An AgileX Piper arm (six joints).
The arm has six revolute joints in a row. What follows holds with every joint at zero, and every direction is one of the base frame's. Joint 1 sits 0.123 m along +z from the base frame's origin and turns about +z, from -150 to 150 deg. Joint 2 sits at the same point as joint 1 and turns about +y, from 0 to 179.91 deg. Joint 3 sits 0.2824 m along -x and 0.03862 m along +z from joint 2 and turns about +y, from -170 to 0 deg. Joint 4 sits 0.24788 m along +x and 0.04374 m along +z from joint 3 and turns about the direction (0.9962, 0, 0.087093), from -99.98 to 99.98 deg. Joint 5 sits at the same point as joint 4 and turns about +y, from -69.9 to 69.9 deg. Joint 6 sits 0.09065 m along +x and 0.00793 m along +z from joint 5 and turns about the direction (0.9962, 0, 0.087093), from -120 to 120 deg. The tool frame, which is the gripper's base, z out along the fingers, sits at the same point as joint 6; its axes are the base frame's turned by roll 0, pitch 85.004 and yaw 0 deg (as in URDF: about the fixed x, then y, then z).
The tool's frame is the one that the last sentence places.
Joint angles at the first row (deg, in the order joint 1, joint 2, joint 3, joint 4, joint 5, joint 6):
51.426, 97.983, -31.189, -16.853, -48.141, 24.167
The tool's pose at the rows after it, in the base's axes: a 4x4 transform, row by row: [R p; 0 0 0 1], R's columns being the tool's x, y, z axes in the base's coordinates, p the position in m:
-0.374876 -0.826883 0.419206 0.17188; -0.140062 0.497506 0.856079 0.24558; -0.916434 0.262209 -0.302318 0.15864; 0 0 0 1
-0.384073 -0.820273 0.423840 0.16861; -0.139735 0.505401 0.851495 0.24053; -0.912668 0.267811 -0.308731 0.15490; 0 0 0 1
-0.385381 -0.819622 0.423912 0.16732; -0.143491 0.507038 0.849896 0.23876; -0.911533 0.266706 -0.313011 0.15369; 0 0 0 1
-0.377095 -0.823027 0.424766 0.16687; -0.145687 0.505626 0.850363 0.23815; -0.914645 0.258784 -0.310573 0.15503; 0 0 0 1
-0.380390 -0.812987 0.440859 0.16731; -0.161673 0.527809 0.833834 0.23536; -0.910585 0.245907 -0.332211 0.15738; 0 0 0 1
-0.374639 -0.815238 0.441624 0.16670; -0.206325 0.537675 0.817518 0.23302; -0.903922 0.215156 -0.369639 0.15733; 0 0 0 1
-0.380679 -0.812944 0.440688 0.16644; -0.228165 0.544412 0.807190 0.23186; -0.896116 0.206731 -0.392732 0.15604; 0 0 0 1
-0.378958 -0.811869 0.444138 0.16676; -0.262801 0.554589 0.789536 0.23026; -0.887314 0.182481 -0.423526 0.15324; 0 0 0 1
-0.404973 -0.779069 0.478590 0.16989; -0.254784 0.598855 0.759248 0.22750; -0.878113 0.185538 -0.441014 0.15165; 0 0 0 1
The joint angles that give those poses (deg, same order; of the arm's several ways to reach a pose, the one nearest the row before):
51.426, 97.984, -30.954, -16.853, -45.295, 24.167
51.425, 97.850, -29.398, -16.045, -46.229, 23.815
51.425, 97.745, -28.873, -15.919, -46.371, 23.614
51.427, 97.361, -28.757, -15.918, -46.255, 23.167
51.426, 96.104, -28.683, -14.706, -43.657, 22.269
51.426, 95.159, -28.683, -14.698, -40.410, 20.880
51.426, 94.929, -28.681, -14.698, -38.739, 20.616
51.425, 94.930, -28.683, -14.037, -36.735, 19.021
51.426, 94.928, -28.682, -9.879, -35.345, 17.206

